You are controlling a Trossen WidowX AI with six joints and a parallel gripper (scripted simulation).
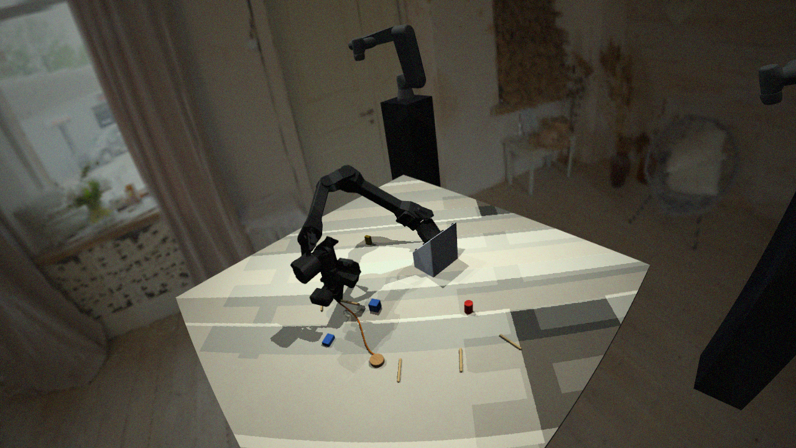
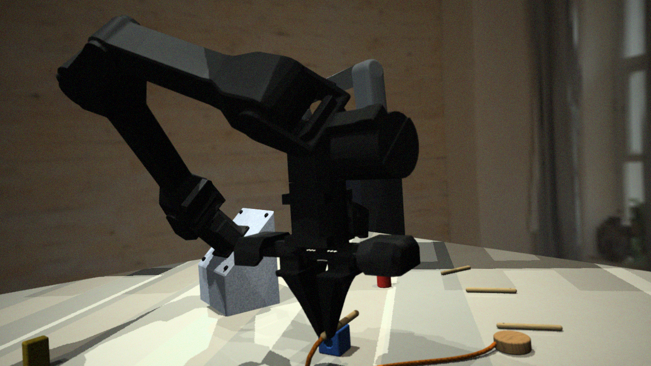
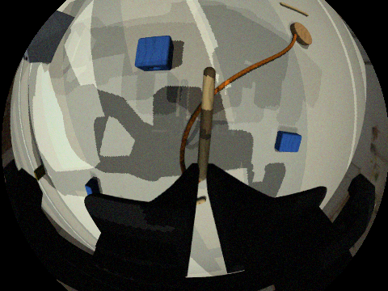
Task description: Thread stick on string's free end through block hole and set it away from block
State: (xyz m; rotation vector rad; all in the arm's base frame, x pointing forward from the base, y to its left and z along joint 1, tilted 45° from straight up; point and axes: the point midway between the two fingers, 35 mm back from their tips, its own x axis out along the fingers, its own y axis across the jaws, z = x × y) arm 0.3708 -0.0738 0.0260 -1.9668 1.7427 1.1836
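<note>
The green cube lies 60 mm behind my gripper tip, 160 mm to the right of it and 40 mm below it. Also, from my gripper tip: yellow block: 310 mm behind, 220 mm to the right, 40 mm below; then thin wooden stick: 10 mm behind, 10 mm to the left; then round wooden button: 60 mm ahead, 220 mm to the left, 50 mm below.
</note>
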